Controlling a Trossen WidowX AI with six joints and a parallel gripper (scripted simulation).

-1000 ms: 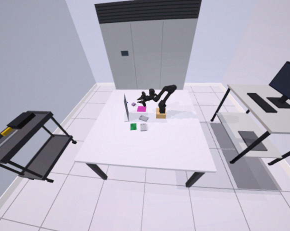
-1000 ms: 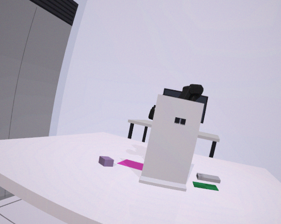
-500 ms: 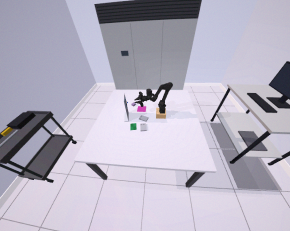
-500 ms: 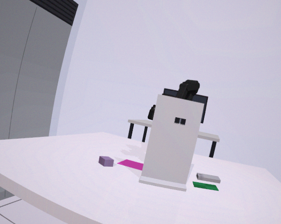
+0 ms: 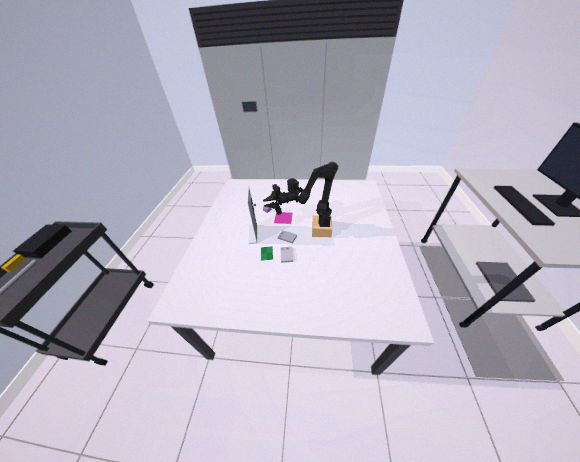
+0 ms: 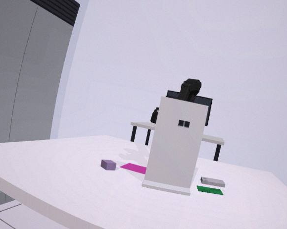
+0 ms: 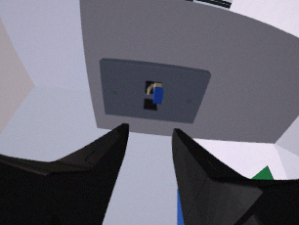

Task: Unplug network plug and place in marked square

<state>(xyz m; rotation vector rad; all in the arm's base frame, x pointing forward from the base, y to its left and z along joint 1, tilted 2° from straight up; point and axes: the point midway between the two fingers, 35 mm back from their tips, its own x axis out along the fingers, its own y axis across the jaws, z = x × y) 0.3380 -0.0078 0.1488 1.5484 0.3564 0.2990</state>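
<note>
The magenta marked square is 240 mm below my gripper tip, 150 mm to the right of it and 90 mm behind it. Also, from my gripper tip: green flat card 240 mm below, 180 mm to the left, 10 mm behind; white panel 90 mm below, 80 mm ahead, 20 mm to the left.
</note>
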